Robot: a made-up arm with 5 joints.
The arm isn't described. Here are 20 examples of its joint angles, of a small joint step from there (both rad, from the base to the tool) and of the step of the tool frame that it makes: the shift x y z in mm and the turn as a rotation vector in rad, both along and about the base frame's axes.
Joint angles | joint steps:
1: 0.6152 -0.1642 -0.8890 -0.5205 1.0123 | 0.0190 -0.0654 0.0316 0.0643 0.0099
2: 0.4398 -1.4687 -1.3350 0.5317 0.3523 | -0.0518 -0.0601 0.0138 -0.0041 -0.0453
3: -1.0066 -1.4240 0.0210 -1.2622 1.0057 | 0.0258 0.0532 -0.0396 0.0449 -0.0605
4: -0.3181 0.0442 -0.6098 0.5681 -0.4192 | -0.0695 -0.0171 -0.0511 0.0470 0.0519
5: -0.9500 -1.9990 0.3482 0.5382 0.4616 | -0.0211 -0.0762 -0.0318 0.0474 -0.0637
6: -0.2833 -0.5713 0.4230 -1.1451 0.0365 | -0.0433 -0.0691 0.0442 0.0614 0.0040
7: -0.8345 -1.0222 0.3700 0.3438 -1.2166 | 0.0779 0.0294 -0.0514 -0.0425 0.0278
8: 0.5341 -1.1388 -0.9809 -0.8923 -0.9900 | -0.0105 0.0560 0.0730 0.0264 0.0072
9: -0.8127 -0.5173 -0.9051 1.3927 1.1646 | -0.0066 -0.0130 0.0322 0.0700 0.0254
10: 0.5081 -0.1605 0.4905 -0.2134 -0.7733 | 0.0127 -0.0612 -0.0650 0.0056 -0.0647
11: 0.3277 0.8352 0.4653 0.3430 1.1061 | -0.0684 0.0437 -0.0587 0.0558 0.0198
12: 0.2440 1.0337 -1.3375 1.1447 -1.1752 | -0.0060 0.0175 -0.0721 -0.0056 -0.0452
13: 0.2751 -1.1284 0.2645 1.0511 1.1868 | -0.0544 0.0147 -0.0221 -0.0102 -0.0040
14: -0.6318 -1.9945 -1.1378 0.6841 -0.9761 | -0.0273 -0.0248 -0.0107 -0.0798 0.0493
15: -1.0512 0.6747 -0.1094 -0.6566 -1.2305 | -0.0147 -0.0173 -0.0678 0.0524 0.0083
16: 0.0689 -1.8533 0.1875 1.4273 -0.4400 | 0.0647 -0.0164 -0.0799 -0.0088 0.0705
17: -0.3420 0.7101 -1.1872 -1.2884 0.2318 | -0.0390 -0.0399 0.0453 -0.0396 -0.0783
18: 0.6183 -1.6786 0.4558 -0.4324 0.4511 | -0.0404 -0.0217 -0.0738 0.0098 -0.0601
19: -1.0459 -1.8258 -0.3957 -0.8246 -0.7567 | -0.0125 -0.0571 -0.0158 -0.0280 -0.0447
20: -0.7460 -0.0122 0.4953 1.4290 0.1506 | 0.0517 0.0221 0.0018 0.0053 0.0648
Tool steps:
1: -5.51 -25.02 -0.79 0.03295 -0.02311 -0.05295
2: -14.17 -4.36 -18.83 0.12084 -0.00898 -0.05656
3: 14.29 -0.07 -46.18 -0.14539 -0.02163 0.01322
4: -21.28 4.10 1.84 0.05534 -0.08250 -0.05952
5: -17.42 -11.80 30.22 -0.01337 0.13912 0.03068
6: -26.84 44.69 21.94 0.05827 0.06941 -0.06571
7: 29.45 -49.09 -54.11 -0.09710 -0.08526 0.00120
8: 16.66 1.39 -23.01 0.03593 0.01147 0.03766
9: -4.46 12.19 -5.79 0.01852 0.02912 -0.04602
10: -11.47 -9.67 10.92 -0.02191 -0.04792 -0.08961
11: -1.75 42.84 25.85 0.10776 -0.09548 0.09412
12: -15.71 2.53 8.26 0.00933 -0.01954 0.08828
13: 6.68 17.75 -3.86 0.04174 -0.01786 0.01543
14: 4.60 -0.77 0.92 0.08599 0.02729 0.07813
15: -0.82 -19.53 20.72 0.08808 -0.04938 -0.06422
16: 8.45 -37.94 -0.68 -0.11815 0.02689 0.06709
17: 32.57 -7.93 -14.37 0.05408 0.11262 -0.08716
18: -2.59 0.81 -0.53 -0.02411 0.04103 -0.03801
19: -17.85 2.05 29.90 0.04446 0.07014 0.04241
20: 7.93 -20.61 8.14 -0.12067 -0.03379 0.01831
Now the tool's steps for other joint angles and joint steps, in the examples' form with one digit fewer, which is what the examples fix.
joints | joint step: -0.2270 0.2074 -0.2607 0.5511 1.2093 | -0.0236 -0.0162 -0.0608 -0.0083 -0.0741
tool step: 0.1 -6.7 19.3 0.0956 -0.0030 -0.0240
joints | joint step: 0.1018 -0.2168 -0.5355 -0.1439 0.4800 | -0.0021 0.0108 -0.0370 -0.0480 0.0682
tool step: -1.8 16.3 8.5 -0.0613 -0.0232 0.0799
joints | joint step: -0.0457 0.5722 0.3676 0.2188 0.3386 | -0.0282 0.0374 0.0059 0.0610 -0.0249
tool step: 5.2 7.8 20.5 0.0529 -0.0544 -0.0202
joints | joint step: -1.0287 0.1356 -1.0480 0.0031 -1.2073 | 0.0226 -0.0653 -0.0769 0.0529 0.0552
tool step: -31.8 -25.4 -9.1 -0.0045 -0.0226 -0.1101
